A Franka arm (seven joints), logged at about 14 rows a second.
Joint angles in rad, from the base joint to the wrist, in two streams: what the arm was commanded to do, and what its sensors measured. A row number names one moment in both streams.
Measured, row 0:
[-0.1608, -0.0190, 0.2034, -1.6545, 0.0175, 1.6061, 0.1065]
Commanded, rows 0 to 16:
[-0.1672, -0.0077, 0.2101, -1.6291, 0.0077, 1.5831, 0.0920]
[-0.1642, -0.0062, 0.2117, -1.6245, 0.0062, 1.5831, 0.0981]
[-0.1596, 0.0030, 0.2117, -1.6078, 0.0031, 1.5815, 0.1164]
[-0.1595, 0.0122, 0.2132, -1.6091, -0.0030, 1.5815, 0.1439]
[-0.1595, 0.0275, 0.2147, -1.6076, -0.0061, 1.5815, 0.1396]
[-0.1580, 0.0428, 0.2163, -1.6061, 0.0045, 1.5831, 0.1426]
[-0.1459, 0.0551, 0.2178, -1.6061, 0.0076, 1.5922, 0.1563]
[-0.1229, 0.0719, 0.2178, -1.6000, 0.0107, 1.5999, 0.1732]
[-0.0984, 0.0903, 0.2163, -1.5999, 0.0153, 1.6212, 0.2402]
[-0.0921, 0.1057, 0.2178, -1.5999, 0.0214, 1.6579, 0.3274]
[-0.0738, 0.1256, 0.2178, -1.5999, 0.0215, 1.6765, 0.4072]
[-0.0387, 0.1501, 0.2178, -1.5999, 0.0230, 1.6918, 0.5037]
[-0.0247, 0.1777, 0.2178, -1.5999, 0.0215, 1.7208, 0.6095]
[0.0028, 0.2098, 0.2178, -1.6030, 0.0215, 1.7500, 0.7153]
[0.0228, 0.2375, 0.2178, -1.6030, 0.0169, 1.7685, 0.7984]
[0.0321, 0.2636, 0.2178, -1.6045, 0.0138, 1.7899, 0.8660]
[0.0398, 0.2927, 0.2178, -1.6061, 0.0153, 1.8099, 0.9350]
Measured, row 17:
[0.0221, 0.2287, 0.2225, -1.6356, 0.0179, 1.7867, 0.7971]
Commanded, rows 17 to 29:
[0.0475, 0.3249, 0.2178, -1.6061, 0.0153, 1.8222, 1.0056]
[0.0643, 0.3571, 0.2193, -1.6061, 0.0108, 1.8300, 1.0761]
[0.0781, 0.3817, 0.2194, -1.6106, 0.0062, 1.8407, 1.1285]
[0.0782, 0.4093, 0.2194, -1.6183, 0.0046, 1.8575, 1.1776]
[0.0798, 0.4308, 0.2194, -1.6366, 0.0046, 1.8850, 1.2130]
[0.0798, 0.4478, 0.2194, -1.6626, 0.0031, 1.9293, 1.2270]
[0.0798, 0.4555, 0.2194, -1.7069, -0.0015, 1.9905, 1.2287]
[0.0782, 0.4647, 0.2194, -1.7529, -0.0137, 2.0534, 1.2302]
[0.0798, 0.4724, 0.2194, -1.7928, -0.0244, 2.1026, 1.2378]
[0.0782, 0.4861, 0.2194, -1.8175, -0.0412, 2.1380, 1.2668]
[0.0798, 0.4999, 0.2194, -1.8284, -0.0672, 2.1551, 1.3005]
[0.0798, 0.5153, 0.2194, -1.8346, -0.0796, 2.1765, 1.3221]
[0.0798, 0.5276, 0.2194, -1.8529, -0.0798, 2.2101, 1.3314]
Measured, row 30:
[0.0731, 0.5219, 0.2213, -1.8228, -0.0519, 2.1607, 1.2738]
